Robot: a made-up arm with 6 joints.
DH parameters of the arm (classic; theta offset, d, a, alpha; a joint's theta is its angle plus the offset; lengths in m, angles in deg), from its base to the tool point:
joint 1: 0 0.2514 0 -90
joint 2: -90 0 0.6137 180
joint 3: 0 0 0 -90
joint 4: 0 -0.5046 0 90
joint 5: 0 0.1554 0 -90
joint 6: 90 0 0 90
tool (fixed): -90 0 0 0
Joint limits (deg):
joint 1: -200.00..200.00
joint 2: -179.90..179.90
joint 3: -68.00..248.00
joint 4: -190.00..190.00
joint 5: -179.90..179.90
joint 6: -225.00..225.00
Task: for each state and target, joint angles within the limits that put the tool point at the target. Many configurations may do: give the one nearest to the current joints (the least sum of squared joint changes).
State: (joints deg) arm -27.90 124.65 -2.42 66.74 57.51 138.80
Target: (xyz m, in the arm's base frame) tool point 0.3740 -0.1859 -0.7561
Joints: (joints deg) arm -20.70 141.82 39.24 74.42 57.51 138.80
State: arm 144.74 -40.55 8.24 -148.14 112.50 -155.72
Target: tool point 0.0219 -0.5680 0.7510
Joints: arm 106.27 -90.58 0.43 -152.74 112.50 -155.72
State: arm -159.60 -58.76 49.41 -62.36 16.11 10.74
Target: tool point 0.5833 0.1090 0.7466
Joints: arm -174.75 -92.75 10.89 -69.20 16.11 10.74
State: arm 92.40 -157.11 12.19 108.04 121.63 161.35
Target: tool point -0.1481 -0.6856 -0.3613
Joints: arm 82.40 -163.46 3.18 111.17 121.63 161.35
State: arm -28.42 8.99 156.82 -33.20 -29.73 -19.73
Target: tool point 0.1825 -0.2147 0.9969
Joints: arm -19.29 58.46 188.90 -23.64 -29.73 -19.73
